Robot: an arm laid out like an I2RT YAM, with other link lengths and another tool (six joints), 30 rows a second.
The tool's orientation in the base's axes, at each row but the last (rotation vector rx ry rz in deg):
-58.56, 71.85, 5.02
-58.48, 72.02, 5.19
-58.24, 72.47, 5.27
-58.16, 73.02, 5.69
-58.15, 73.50, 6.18
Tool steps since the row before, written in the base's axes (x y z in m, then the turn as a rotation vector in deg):
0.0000, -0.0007, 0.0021, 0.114, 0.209, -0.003
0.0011, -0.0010, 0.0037, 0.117, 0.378, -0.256
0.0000, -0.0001, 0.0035, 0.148, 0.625, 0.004
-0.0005, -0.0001, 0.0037, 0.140, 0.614, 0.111
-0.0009, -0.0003, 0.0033, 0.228, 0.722, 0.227
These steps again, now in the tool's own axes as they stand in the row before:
-0.0014, -0.0016, -0.0006, -0.051, 0.058, 0.225
-0.0021, -0.0034, 0.0000, 0.078, 0.302, 0.353
-0.0028, -0.0021, -0.0002, -0.236, 0.278, 0.529
-0.0032, -0.0019, -0.0006, -0.321, 0.216, 0.509
-0.0029, -0.0015, -0.0011, -0.436, 0.162, 0.639

